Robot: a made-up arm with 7 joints. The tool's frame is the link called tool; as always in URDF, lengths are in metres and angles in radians. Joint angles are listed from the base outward. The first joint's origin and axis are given. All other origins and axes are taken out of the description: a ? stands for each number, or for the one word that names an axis. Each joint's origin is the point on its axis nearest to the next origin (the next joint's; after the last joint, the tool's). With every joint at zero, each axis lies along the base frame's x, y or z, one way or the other. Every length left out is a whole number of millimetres.
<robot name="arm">
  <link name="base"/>
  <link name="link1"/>
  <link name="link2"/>
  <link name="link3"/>
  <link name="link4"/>
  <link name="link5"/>
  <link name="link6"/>
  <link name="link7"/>
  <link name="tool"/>
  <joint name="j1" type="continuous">
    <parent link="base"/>
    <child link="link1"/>
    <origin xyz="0 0 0.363"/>
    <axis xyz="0 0 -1"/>
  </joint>
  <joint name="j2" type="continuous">
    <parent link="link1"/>
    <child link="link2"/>
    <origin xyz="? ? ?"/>
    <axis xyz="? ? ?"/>
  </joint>
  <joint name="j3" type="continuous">
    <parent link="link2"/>
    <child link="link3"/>
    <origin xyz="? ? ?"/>
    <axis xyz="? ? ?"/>
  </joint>
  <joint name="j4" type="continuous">
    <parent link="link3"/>
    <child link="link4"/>
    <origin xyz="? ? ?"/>
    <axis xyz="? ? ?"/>
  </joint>
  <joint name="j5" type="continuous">
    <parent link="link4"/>
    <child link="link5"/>
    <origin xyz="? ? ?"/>
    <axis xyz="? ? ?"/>
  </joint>
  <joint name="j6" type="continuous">
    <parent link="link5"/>
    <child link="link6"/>
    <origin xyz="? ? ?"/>
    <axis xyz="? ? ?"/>
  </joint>
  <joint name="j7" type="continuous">
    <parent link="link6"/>
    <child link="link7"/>
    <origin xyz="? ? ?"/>
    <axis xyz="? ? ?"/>
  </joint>
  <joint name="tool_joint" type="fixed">
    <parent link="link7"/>
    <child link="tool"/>
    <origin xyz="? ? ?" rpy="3.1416 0 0"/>
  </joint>
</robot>
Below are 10 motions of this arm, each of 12 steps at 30 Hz.
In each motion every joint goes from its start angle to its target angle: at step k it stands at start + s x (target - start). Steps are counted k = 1, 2, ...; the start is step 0. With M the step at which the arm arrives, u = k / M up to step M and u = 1 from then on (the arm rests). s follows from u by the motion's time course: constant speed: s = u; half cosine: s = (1 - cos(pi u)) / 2; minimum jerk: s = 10 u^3 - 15 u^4 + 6 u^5.
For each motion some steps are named. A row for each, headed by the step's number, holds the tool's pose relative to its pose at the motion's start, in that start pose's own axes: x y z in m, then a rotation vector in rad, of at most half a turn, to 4 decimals.
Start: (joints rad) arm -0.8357 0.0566 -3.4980 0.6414 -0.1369 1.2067 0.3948
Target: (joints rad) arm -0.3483 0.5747 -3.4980 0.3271 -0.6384 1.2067 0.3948
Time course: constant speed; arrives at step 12
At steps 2, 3, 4, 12:
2: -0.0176 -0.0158 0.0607 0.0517 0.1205 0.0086
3: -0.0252 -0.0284 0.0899 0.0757 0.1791 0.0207
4: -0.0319 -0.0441 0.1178 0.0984 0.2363 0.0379
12: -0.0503 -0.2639 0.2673 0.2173 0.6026 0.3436

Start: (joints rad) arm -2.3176 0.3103 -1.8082 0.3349 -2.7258 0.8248 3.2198
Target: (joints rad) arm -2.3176 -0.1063 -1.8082 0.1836 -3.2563 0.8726 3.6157
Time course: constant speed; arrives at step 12
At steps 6, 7, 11, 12:
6: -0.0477 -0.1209 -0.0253 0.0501 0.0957 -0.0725
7: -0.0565 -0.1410 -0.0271 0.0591 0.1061 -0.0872
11: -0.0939 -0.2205 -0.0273 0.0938 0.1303 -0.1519
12: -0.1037 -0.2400 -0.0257 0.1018 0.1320 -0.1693

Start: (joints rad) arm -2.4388 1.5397 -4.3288 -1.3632 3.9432 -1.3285 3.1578
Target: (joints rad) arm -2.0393 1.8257 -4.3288 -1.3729 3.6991 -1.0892 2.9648
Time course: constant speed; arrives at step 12
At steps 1, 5, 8, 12:
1: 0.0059 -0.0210 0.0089 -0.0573 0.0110 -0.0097
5: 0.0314 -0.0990 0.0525 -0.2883 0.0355 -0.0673
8: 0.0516 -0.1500 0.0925 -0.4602 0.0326 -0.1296
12: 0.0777 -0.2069 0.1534 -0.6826 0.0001 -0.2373

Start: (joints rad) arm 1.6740 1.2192 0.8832 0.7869 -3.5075 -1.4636 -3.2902
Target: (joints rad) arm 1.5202 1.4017 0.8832 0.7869 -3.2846 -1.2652 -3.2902
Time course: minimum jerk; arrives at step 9
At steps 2, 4, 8, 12:
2: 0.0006 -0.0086 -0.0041 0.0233 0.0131 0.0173
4: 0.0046 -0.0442 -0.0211 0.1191 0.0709 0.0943
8: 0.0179 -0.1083 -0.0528 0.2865 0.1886 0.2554
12: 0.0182 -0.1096 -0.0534 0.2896 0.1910 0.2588

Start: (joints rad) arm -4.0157 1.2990 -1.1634 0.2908 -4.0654 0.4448 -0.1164
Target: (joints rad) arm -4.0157 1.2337 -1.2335 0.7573 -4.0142 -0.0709 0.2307
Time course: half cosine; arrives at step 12
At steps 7, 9, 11, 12:
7: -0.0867 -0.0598 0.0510 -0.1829 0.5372 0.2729
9: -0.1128 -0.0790 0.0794 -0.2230 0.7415 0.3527
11: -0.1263 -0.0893 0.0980 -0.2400 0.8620 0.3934
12: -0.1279 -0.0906 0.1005 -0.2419 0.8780 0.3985

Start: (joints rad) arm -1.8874 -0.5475 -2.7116 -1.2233 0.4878 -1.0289 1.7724
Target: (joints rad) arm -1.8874 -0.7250 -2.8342 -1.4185 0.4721 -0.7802 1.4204
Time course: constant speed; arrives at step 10
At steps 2, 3, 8, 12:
2: 0.0013 0.0055 0.0084 -0.0571 -0.0221 -0.0672
3: 0.0021 0.0083 0.0127 -0.0852 -0.0344 -0.1008
8: 0.0076 0.0234 0.0355 -0.2221 -0.1082 -0.2677
12: 0.0104 0.0298 0.0452 -0.2747 -0.1435 -0.3337

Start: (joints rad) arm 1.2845 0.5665 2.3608 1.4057 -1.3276 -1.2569 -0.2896
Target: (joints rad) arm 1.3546 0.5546 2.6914 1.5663 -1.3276 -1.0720 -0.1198
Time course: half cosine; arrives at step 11
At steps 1, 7, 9, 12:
1: -0.0009 0.0013 -0.0016 -0.0006 0.0027 0.0094
7: -0.0435 0.0409 -0.0512 0.0070 0.1063 0.3201
9: -0.0607 0.0510 -0.0646 0.0203 0.1420 0.4122
12: -0.0676 0.0545 -0.0693 0.0266 0.1557 0.4458

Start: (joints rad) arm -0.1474 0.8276 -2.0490 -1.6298 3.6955 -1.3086 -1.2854
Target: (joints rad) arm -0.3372 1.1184 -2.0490 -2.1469 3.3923 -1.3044 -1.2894
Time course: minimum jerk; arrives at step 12
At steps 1, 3, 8, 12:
1: 0.0011 -0.0001 0.0002 0.0018 -0.0012 -0.0018
3: 0.0229 -0.0023 0.0039 0.0367 -0.0238 -0.0349
8: 0.1508 -0.0282 0.0599 0.3223 -0.1838 -0.1719
12: 0.1795 -0.0388 0.0854 0.4199 -0.2297 -0.1789

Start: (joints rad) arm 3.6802 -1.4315 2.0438 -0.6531 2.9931 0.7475 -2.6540
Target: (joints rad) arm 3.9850 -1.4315 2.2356 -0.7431 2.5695 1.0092 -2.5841
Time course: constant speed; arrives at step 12
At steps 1, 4, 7, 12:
1: -0.0094 0.0072 -0.0146 0.0268 0.0432 -0.0086
4: -0.0396 0.0286 -0.0557 0.1049 0.1708 -0.0370
7: -0.0723 0.0496 -0.0924 0.1798 0.2946 -0.0691
12: -0.1306 0.0832 -0.1443 0.2968 0.4901 -0.1316

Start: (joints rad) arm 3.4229 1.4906 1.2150 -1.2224 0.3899 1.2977 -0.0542
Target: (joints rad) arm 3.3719 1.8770 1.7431 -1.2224 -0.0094 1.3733 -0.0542
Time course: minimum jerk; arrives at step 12
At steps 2, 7, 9, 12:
2: 0.0006 -0.0130 0.0033 -0.0257 0.0014 0.0153
7: 0.0334 -0.2234 0.1011 -0.4688 0.0197 0.2973
9: 0.0574 -0.2929 0.1578 -0.6375 0.0248 0.4182
12: 0.0693 -0.3195 0.1844 -0.7077 0.0269 0.4718

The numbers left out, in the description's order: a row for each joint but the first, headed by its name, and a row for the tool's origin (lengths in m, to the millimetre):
j2: xyz 0 -0.015 0, axis 0 1 0
j3: xyz 0 0 0.409, axis 0 0 -1
j4: xyz 0 -0.011 0, axis 0 1 0
j5: xyz 0 0 0.262, axis 0 0 -1
j6: xyz 0 0 0, axis 0 1 0
j7: xyz 0 0 0.081, axis 0 0 -1
tool: xyz 0 0 0

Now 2 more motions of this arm.
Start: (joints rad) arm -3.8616 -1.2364 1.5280 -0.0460 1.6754 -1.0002 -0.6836
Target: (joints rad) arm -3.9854 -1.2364 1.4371 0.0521 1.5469 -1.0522 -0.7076
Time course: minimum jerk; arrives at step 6
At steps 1, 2, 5, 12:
1: 0.0018 -0.0029 -0.0001 0.0014 0.0040 -0.0122
2: 0.0105 -0.0175 -0.0007 0.0088 0.0237 -0.0723
5: 0.0430 -0.0826 -0.0022 0.0504 0.1058 -0.3305
12: 0.0443 -0.0858 -0.0022 0.0527 0.1095 -0.3426

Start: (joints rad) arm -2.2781 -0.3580 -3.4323 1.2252 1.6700 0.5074 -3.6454
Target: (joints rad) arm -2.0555 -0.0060 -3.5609 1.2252 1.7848 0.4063 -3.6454
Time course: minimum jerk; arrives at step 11
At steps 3, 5, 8, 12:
3: 0.0014 -0.0245 0.0146 -0.0441 -0.0240 -0.0019
5: 0.0054 -0.0746 0.0519 -0.1439 -0.0767 0.0034
8: 0.0158 -0.1401 0.1229 -0.3052 -0.1577 0.0393
12: 0.0199 -0.1550 0.1450 -0.3509 -0.1797 0.0556

